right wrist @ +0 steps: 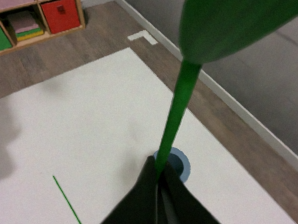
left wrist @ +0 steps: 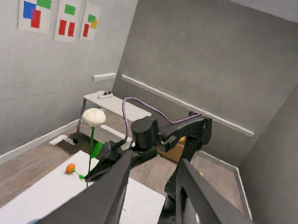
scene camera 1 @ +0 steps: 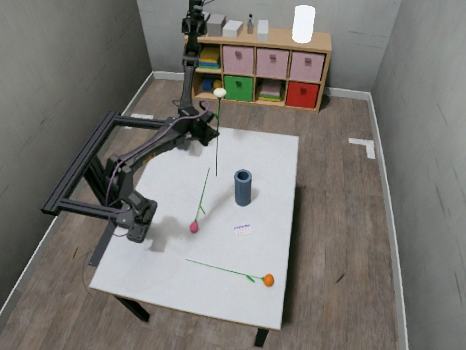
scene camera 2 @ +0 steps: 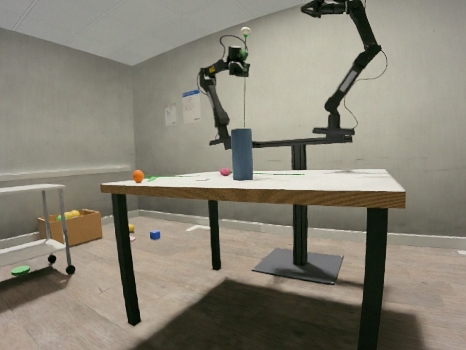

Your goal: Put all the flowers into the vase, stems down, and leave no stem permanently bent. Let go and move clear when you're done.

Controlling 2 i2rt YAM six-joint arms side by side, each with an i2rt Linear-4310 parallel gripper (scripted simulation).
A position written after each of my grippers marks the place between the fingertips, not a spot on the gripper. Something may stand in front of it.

In view: my left gripper (left wrist: 155,162), my right gripper (right wrist: 155,164) and a blue vase (scene camera 2: 241,139).
